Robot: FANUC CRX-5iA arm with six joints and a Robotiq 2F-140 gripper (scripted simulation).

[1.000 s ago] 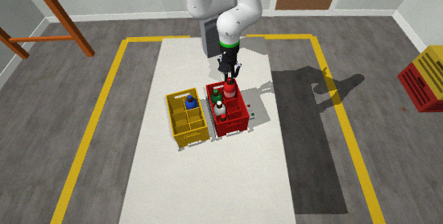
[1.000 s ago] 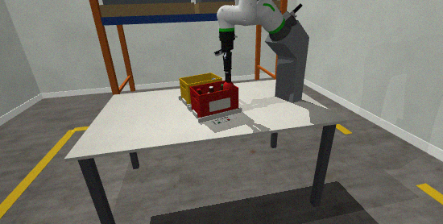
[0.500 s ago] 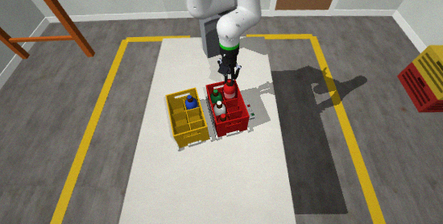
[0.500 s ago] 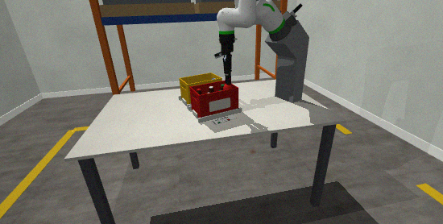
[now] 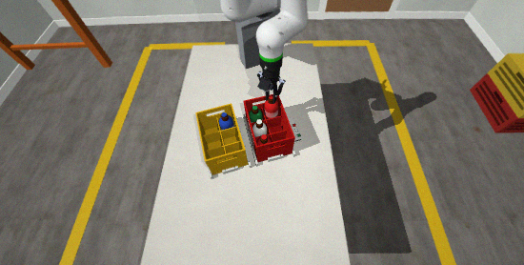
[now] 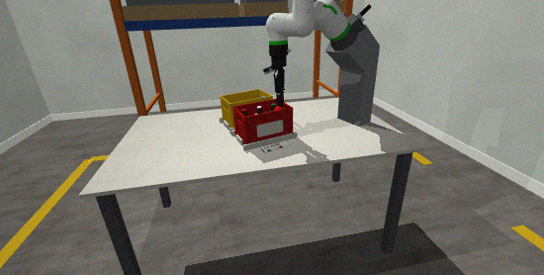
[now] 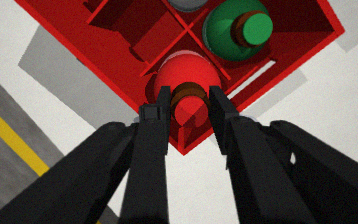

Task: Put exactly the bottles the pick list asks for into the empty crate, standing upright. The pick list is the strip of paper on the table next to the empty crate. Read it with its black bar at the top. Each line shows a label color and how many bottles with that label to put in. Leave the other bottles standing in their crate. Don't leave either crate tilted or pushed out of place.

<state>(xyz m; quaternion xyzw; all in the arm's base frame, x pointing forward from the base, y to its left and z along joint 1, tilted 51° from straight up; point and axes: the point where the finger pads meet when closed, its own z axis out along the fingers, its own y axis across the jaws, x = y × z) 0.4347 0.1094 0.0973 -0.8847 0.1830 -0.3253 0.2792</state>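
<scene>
The green-label bottle is 140 mm below my hand, 70 mm to the right of it and 40 mm ahead of it. From my hand the other things lie so: white-capped bottle: 140 mm below, 120 mm ahead, 30 mm to the right; then red crate: 140 mm below, 100 mm ahead, 10 mm to the left; then red-labelled bottle: 190 mm ahead, 140 mm below, 20 mm to the left.
</scene>
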